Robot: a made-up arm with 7 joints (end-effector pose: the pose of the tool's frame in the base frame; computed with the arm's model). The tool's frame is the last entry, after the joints.
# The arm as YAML. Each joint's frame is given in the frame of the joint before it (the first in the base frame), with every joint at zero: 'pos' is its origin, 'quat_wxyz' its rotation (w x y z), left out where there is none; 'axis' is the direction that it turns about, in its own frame. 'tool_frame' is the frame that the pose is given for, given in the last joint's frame.
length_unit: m
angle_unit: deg
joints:
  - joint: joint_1
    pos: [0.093, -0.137, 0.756]
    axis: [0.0, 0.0, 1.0]
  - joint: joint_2
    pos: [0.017, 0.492, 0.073]
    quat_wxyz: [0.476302, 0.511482, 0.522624, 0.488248]
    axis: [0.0, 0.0, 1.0]
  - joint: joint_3
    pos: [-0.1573, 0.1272, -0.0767]
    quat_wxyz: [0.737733, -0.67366, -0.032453, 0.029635]
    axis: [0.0, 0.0, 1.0]
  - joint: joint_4
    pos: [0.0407, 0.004, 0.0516]
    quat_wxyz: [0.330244, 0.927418, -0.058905, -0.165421]
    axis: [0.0, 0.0, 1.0]
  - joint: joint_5
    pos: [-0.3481, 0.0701, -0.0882]
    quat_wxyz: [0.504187, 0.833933, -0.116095, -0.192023]
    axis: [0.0, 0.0, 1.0]
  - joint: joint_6
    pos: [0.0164, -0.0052, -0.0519]
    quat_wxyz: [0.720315, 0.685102, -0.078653, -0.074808]
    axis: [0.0, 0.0, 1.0]
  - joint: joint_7
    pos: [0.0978, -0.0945, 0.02]
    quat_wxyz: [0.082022, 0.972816, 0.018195, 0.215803]
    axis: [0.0, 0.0, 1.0]
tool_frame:
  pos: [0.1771, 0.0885, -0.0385]
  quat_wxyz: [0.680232, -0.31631, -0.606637, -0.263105]
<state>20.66 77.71 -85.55 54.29 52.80 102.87 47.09</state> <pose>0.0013 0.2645 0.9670 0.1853 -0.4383 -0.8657 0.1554</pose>
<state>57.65 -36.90 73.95 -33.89 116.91 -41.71 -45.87</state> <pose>-0.3783 0.3066 0.9538 0.2636 -0.4909 -0.5716 0.6022</pose>
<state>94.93 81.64 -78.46 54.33 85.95 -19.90 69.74</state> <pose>0.0112 -0.4592 0.6860 0.5686 0.0612 0.2405 -0.7843</pose>
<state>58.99 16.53 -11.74 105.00 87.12 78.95 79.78</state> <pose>-0.3411 0.0241 0.7675 0.3266 0.2784 0.7352 -0.5247</pose>
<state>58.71 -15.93 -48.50 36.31 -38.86 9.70 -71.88</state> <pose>-0.5771 -0.1157 1.3158 0.7537 0.0186 0.2493 0.6079</pose>
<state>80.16 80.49 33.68 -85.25 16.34 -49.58 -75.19</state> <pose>-0.0918 -0.2301 0.9196 0.1883 -0.2178 -0.1760 0.9413</pose>
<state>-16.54 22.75 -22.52 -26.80 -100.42 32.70 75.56</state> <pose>0.3545 -0.3016 1.1939 0.3423 -0.6864 -0.5805 -0.2734</pose>
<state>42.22 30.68 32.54 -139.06 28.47 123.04 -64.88</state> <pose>-0.3804 0.1794 1.4055 0.6904 0.4568 0.2469 0.5038</pose>
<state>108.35 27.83 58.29 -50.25 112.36 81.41 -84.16</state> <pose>0.0268 -0.0179 1.1525 0.1475 -0.6779 -0.6754 -0.2500</pose>
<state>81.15 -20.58 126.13 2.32 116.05 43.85 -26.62</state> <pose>-0.2946 0.1872 0.8960 0.1725 -0.5081 -0.7006 0.4704</pose>
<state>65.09 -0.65 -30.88 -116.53 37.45 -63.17 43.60</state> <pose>-0.4624 0.4795 0.9758 0.8091 -0.2220 0.4939 0.2284</pose>
